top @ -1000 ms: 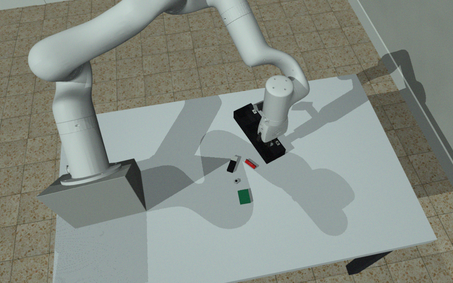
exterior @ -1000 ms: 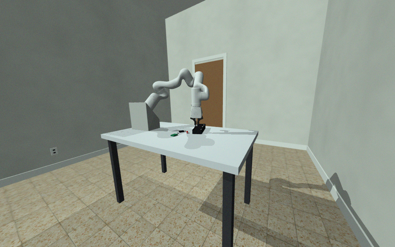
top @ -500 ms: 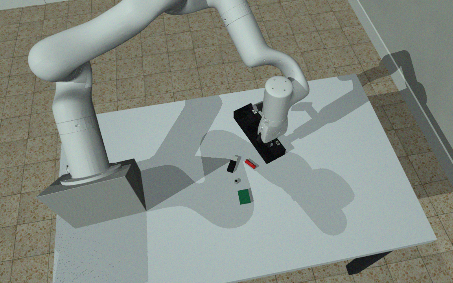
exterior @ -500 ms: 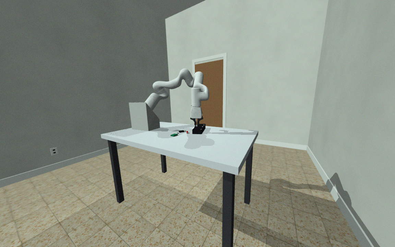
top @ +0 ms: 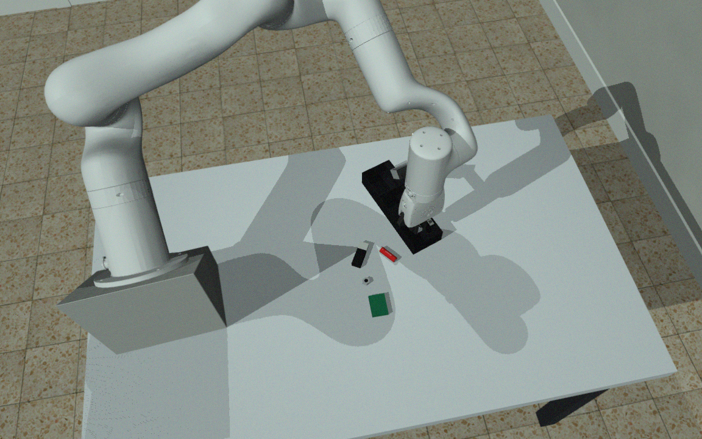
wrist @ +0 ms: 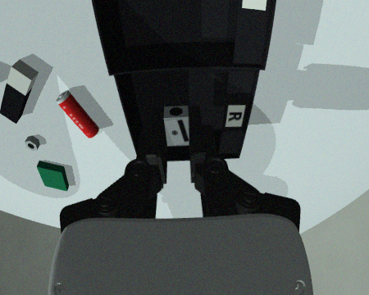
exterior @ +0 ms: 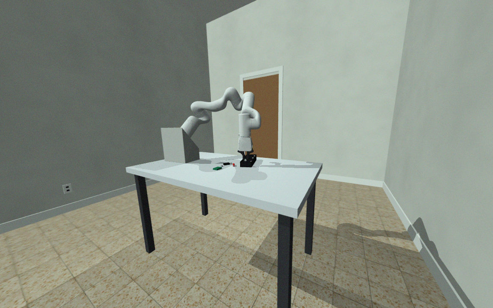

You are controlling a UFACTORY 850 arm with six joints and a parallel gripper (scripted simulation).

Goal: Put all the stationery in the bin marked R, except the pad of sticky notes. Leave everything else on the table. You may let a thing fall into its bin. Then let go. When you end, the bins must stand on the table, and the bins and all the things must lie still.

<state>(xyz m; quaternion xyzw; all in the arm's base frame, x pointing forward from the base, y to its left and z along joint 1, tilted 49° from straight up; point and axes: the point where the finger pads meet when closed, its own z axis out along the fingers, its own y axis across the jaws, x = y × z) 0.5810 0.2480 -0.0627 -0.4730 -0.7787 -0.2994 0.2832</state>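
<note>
Right now my hand is 140 mm past the black-and-white block, 50 mm above it and 30 mm to the left of it. Round my hand: grey piece: 140 mm behind, 110 mm to the right, 60 mm below; then red cylinder: 80 mm behind, 50 mm to the right, 50 mm below; then grey sharpener-like block: 10 mm below.
</note>
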